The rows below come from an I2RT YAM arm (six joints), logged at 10 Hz.
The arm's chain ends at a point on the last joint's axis. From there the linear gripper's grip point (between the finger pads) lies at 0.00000 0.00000 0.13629 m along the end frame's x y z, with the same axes.
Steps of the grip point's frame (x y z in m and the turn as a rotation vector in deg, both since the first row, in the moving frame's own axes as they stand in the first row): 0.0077, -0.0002, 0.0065, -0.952, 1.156, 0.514; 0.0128, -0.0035, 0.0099, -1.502, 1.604, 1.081; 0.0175, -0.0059, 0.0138, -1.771, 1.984, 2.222; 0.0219, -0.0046, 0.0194, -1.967, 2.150, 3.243; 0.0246, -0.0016, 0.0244, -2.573, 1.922, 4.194
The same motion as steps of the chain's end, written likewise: 0.0050, -0.0025, 0.0065, -0.952, 1.156, 0.514; 0.0090, -0.0071, 0.0100, -1.502, 1.604, 1.081; 0.0129, -0.0102, 0.0139, -1.771, 1.984, 2.222; 0.0169, -0.0094, 0.0196, -1.967, 2.150, 3.243; 0.0203, -0.0079, 0.0246, -2.573, 1.922, 4.194
